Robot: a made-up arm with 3 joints. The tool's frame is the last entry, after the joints.
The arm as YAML. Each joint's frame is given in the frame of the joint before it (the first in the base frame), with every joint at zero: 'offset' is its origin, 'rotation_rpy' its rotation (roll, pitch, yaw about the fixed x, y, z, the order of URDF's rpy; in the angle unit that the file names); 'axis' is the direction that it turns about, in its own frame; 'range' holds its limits. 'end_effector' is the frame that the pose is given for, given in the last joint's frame.
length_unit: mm
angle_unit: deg
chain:
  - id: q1
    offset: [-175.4, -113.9, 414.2]
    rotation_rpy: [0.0, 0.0, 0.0]
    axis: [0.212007, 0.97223, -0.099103]
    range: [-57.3, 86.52]
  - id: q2
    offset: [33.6, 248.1, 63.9]
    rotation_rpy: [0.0, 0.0, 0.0]
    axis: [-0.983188, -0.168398, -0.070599]
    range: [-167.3, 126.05]
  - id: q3
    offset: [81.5, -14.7, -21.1]
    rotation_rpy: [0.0, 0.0, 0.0]
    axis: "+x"
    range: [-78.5, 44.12]
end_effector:
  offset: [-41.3, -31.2, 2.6]
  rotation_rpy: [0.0, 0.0, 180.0]
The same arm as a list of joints. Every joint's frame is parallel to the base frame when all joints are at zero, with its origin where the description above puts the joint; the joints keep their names.
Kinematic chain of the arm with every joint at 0, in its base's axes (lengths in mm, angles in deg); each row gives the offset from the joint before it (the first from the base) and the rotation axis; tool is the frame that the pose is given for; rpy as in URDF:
q1: xyz -175.4 -113.9 414.2 axis 0.212007 0.97223 -0.099103
q2: xyz 33.6 248.1 63.9 axis -0.983188 -0.168398 -0.070599
q3: xyz 81.5 -14.7 -21.1 axis +x
tool: xyz -41.3 -31.2 2.6 rpy 0.00 0.00 180.00
Joint limits (deg, base to tool): -57.30..86.52 -167.30..126.05 -78.50..44.12

